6 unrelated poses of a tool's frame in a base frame.
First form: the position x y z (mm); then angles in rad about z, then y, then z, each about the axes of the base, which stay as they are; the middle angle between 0 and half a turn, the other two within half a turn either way.
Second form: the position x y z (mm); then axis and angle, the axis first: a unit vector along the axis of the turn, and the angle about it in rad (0 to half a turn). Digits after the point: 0 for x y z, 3 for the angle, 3 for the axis.
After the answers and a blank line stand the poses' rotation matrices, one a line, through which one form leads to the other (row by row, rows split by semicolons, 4 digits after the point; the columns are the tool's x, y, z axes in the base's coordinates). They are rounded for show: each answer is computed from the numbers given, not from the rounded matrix.
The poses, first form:
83 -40 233 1.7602 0.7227 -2.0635
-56 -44 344 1.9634 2.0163 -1.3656
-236 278 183 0.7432 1.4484 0.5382
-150 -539 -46 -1.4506 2.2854 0.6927
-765 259 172 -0.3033 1.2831 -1.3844
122 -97 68 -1.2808 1.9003 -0.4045
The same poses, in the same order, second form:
83 -40 233 0.875 -0.311 -0.371 0.781
-56 -44 344 0.979 -0.092 0.183 2.072
-236 278 183 0.085 0.824 0.560 1.853
-150 -539 -46 -0.866 0.472 -0.166 2.350
-765 259 172 0.364 0.606 -0.707 2.019
122 -97 68 -0.374 0.799 -0.471 2.347

0.9321 0.1825 -0.3129; -0.3401 0.7381 -0.5827; 0.1245 0.6496 0.7500
0.9381 -0.2934 0.1839; 0.0269 -0.4677 -0.8835; 0.3453 0.8337 -0.4309
-0.2697 -0.4484 0.8522; 0.6271 0.5899 0.5088; -0.7308 0.6716 0.1221
0.5735 -0.5772 0.5813; -0.8142 -0.3232 0.4824; -0.0906 -0.7499 -0.6553
-0.2433 0.9535 0.1777; -0.3215 0.0936 -0.9423; -0.9151 -0.2864 0.2837
-0.4622 -0.1725 0.8698; -0.8445 0.3849 -0.3724; -0.2706 -0.9067 -0.3236

